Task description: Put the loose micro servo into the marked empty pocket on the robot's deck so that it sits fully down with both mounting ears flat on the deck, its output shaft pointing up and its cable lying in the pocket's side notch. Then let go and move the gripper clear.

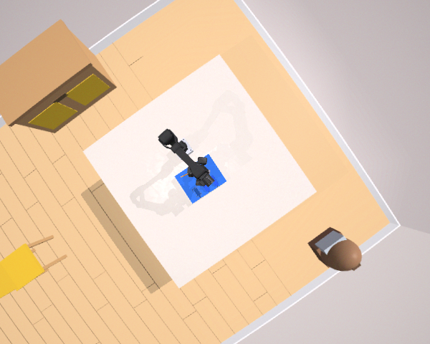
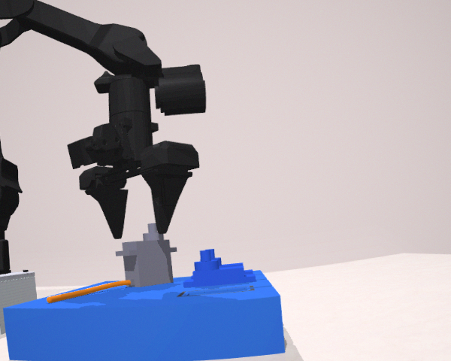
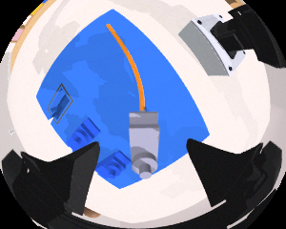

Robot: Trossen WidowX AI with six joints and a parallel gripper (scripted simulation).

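The blue deck is 9 cm below my gripper tip, 4 cm to the right of it and 2 cm behind it.
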